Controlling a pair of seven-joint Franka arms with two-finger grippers.
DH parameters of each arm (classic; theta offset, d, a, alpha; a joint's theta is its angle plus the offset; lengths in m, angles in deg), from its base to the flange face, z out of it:
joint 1: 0 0.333 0 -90
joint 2: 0 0 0 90
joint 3: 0 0.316 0.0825 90
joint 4: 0 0 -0.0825 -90
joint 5: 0 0.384 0 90
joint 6: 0 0 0.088 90
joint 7: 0 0.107 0 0
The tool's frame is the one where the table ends.
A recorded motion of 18 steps. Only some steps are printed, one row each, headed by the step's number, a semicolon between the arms.
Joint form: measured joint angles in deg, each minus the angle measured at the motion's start. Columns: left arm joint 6, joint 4, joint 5, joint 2, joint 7, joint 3, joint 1; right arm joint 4, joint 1, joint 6, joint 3, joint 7, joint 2, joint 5.
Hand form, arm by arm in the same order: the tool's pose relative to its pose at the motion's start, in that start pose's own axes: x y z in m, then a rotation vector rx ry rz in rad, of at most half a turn. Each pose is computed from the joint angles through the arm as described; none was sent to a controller.
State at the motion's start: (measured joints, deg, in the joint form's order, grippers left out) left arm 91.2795 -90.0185 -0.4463 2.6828 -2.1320 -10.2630 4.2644; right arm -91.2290 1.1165 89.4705 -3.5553 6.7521 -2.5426 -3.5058
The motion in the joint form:
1: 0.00 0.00 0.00 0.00 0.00 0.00 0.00; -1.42 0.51 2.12 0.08 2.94 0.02 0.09
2: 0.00 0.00 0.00 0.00 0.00 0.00 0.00; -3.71 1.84 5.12 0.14 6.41 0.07 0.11
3: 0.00 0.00 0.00 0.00 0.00 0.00 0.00; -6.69 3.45 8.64 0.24 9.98 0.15 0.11
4: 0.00 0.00 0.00 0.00 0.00 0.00 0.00; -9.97 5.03 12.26 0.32 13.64 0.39 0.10
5: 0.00 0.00 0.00 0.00 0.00 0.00 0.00; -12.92 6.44 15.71 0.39 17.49 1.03 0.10
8: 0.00 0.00 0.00 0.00 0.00 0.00 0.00; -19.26 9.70 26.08 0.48 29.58 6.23 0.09
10: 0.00 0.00 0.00 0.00 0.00 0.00 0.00; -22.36 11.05 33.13 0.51 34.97 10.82 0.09
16: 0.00 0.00 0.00 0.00 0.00 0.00 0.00; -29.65 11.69 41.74 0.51 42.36 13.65 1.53
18: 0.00 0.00 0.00 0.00 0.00 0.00 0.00; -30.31 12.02 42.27 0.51 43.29 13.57 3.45
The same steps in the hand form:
1: 0.0000 0.0000 0.0000 0.0000 0.0000 0.0000; 0.0027 -0.0069 0.0083 0.0035 0.0121 0.0395
2: 0.0000 0.0000 0.0000 0.0000 0.0000 0.0000; 0.0051 -0.0218 0.0223 0.0071 0.0246 0.0735
3: 0.0000 0.0000 0.0000 0.0000 0.0000 0.0000; 0.0062 -0.0403 0.0414 0.0110 0.0338 0.1029
4: 0.0000 0.0000 0.0000 0.0000 0.0000 0.0000; 0.0061 -0.0586 0.0646 0.0139 0.0366 0.1342
5: 0.0000 0.0000 0.0000 0.0000 0.0000 0.0000; 0.0062 -0.0755 0.0893 0.0157 0.0351 0.1720
8: 0.0000 0.0000 0.0000 0.0000 0.0000 0.0000; 0.0124 -0.1192 0.1755 0.0120 0.0184 0.3131
10: 0.0000 0.0000 0.0000 0.0000 0.0000 0.0000; 0.0151 -0.1399 0.2353 0.0079 0.0097 0.3756
16: 0.0000 0.0000 0.0000 0.0000 0.0000 0.0000; -0.0052 -0.1459 0.3066 0.0124 -0.0249 0.5012
18: 0.0000 0.0000 0.0000 0.0000 0.0000 0.0000; -0.0090 -0.1490 0.3097 0.0324 -0.0405 0.5338

